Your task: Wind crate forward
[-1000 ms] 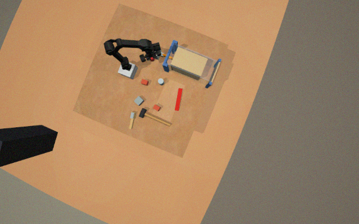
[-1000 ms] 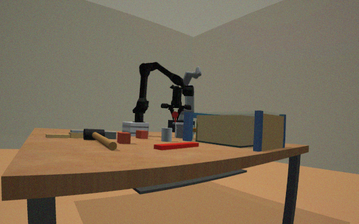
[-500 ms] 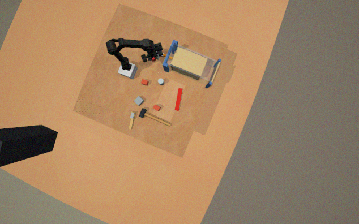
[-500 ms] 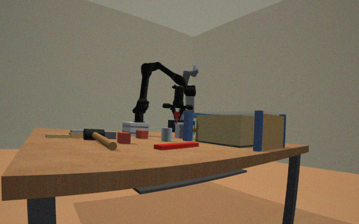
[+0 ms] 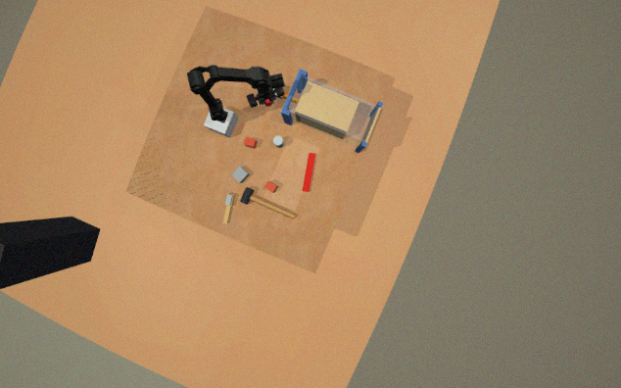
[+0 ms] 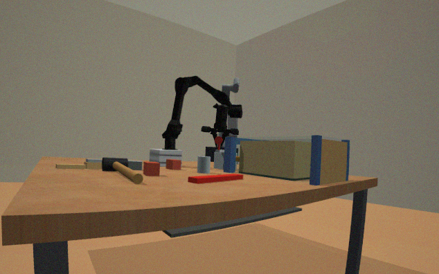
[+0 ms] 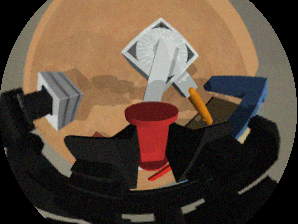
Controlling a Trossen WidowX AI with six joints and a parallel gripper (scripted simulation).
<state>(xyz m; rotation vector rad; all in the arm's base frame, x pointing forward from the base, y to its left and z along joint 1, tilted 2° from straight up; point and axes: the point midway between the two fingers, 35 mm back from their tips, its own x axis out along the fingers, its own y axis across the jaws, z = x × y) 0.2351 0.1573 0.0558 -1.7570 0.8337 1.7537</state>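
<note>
Now: gripper tip 3 cm to the right of the winch handle, 2 cm past it and 1 cm above it. Round my gripper tip: red knob: 2 cm above; clear-panelled cubby: 36 cm ahead, 8 cm to the left; grey hand winch: 8 cm to the left, 8 cm below, 6 cm behind.
</note>
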